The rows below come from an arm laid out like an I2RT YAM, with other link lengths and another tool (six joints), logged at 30 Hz.
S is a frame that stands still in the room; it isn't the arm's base.
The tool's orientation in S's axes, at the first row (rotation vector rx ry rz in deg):
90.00, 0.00, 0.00
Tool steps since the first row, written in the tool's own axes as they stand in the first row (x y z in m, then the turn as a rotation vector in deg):
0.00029, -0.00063, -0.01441, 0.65, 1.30, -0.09
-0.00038, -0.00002, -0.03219, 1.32, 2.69, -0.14
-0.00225, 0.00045, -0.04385, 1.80, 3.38, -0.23
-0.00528, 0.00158, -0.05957, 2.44, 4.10, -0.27
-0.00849, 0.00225, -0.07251, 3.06, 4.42, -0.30
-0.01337, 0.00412, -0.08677, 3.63, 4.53, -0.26
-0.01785, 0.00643, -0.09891, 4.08, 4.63, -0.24
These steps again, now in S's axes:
0.00029, 0.01441, -0.00063, 0.65, 0.09, 1.30
-0.00038, 0.03219, -0.00002, 1.32, 0.14, 2.69
-0.00225, 0.04385, 0.00045, 1.80, 0.23, 3.38
-0.00528, 0.05957, 0.00158, 2.44, 0.27, 4.10
-0.00849, 0.07251, 0.00225, 3.06, 0.30, 4.42
-0.01337, 0.08677, 0.00412, 3.63, 0.26, 4.53
-0.01785, 0.09891, 0.00643, 4.08, 0.24, 4.63

